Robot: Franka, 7 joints.
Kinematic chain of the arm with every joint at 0, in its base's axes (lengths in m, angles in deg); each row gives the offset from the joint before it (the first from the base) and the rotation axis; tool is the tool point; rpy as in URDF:
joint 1: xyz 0 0 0.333 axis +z
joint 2: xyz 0 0 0 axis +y
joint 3: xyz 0 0 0.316 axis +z
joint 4: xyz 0.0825 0 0 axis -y
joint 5: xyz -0.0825 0 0.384 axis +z
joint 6: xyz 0 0 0 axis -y
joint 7: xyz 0.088 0 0 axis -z
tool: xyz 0 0 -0.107 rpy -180 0 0
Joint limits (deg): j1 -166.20..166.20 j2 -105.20..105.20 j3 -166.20..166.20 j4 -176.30..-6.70 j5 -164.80..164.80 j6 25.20..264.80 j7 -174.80..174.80
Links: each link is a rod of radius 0.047 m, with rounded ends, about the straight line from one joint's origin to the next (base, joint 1, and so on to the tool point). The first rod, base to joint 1, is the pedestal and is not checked.
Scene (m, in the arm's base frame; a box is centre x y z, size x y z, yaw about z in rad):
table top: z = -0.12
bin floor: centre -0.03 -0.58 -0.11 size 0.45 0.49 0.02 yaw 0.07
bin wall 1: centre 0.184 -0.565 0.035 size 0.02 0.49 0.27 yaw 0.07
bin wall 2: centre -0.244 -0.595 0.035 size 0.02 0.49 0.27 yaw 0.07
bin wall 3: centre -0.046 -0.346 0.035 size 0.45 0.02 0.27 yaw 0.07
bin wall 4: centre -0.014 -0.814 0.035 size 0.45 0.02 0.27 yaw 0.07
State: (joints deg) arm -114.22 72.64 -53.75 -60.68 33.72 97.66 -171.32
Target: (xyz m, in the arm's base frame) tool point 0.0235 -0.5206 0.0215
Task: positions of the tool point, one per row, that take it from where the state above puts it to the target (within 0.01 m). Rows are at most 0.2 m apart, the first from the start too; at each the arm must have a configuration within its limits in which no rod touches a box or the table.
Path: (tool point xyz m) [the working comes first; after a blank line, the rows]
Joints at the target: -77.16 61.73 -18.11 -88.58 34.57 73.29 -171.32
Straight joint move there: touches bin wall 2.

1: -0.4882 -0.5350 0.2396
2: -0.3479 -0.6139 0.3166
3: -0.1929 -0.6485 0.4036
4: -0.1215 -0.6194 0.3641
5: -0.0473 -0.5768 0.3325
6: 0.0235 -0.5206 0.3097
7: 0.0270 -0.5370 0.2168
8: 0.0271 -0.5373 0.1196
9: 0.0234 -0.5206 0.0215

